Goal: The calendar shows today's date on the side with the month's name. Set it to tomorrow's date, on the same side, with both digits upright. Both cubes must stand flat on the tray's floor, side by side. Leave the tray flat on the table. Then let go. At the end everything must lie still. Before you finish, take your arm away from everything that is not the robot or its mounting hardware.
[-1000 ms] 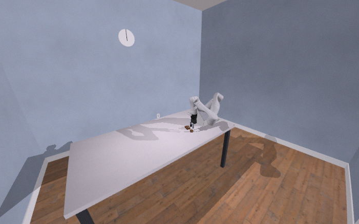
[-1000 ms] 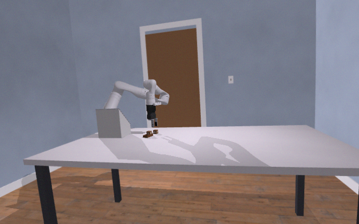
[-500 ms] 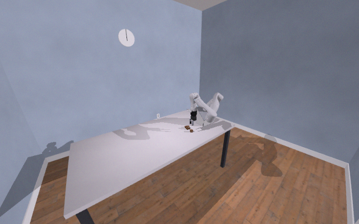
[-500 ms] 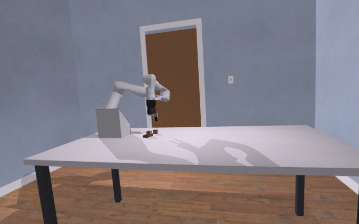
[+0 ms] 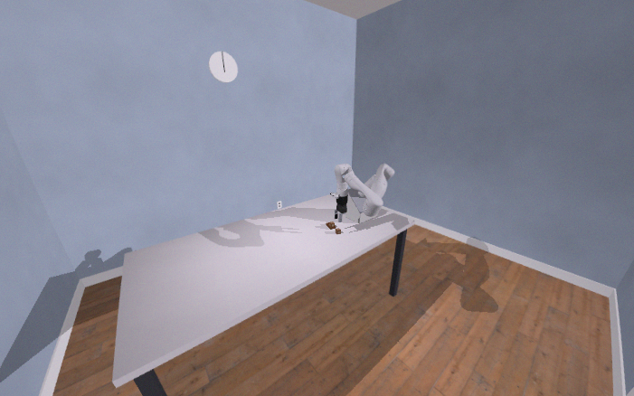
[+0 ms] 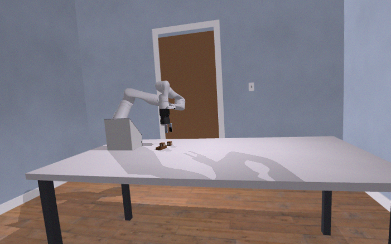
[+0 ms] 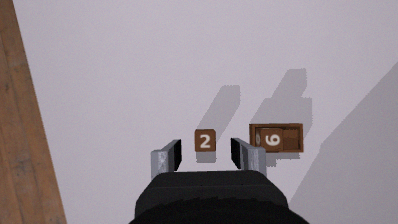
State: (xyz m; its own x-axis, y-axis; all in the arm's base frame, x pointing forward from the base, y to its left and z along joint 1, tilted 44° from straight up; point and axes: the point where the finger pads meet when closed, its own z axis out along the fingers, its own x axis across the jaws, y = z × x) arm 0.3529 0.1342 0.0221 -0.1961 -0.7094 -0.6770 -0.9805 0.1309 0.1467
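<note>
Right now my hand is 100 mm above the brown cube.
</note>
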